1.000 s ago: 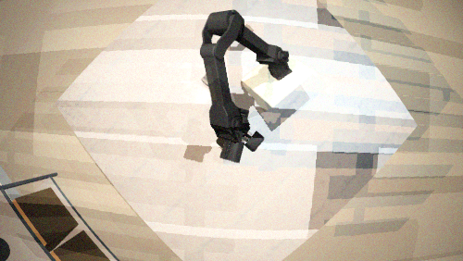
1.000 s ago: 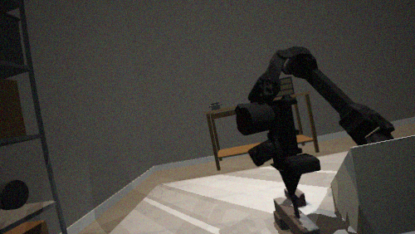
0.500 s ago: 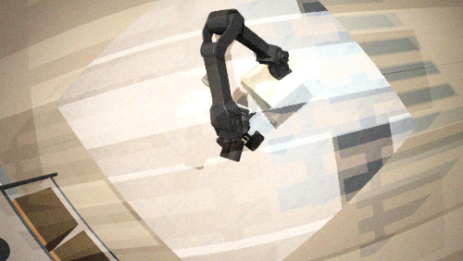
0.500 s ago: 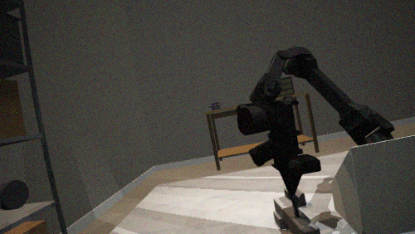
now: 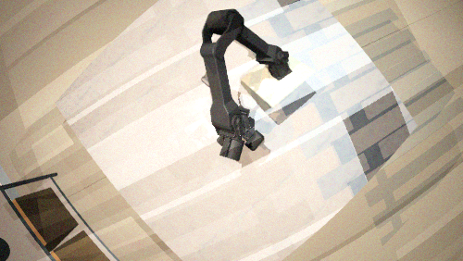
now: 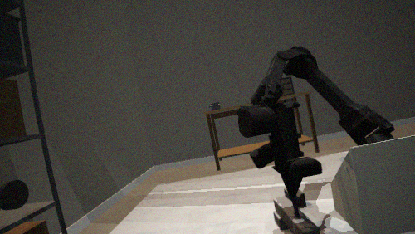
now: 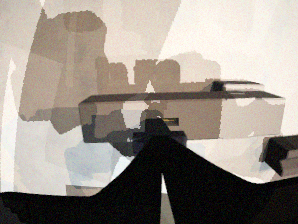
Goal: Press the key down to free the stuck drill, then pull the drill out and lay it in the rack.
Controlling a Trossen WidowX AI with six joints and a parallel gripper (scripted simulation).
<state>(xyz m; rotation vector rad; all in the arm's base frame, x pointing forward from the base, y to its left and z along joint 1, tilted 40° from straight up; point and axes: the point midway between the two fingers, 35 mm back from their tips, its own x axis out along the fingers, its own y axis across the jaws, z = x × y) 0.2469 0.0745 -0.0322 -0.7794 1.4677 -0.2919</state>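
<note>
The blue key is 4 cm below my gripper tip. The rest, counted from my gripper tip: dark block 2 cm behind, 22 cm to the right, 9 cm below; then drill 1 cm ahead, 6 cm to the right, 7 cm below.
</note>
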